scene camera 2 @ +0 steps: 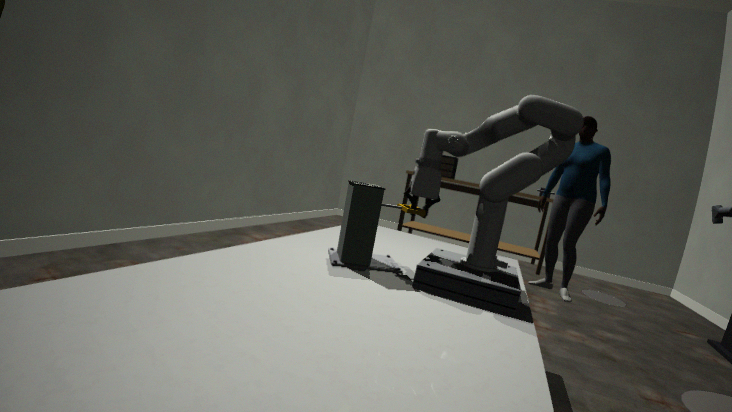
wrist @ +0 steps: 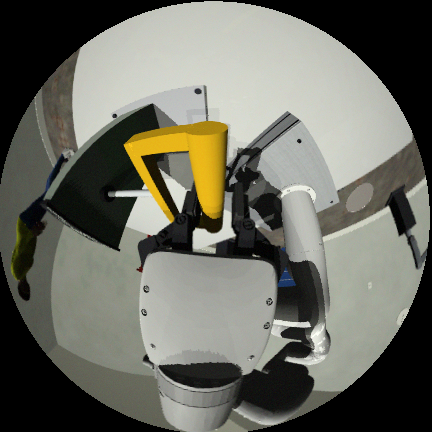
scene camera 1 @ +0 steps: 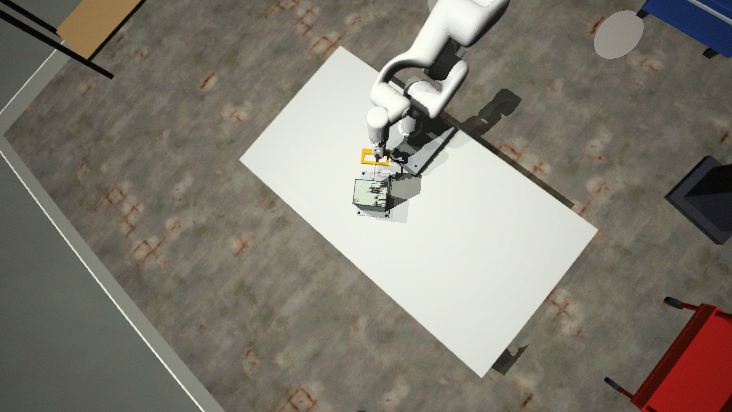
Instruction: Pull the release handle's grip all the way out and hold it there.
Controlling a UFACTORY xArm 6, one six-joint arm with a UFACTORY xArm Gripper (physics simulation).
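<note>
The release handle's yellow grip is a rectangular loop with a thick outer bar. A length of thin pale rod shows between the loop and the side of the upright grey-green box. The loop stands well apart from the box, above the table. My gripper points down with its black fingers either side of the outer bar, shut on it. In the wrist view the bar lies close to the left finger. The arm hides part of the grip from above.
The box's base plate rests on the white table. The arm's base stands close beside it. A person in blue stands behind the arm, near a wooden workbench.
</note>
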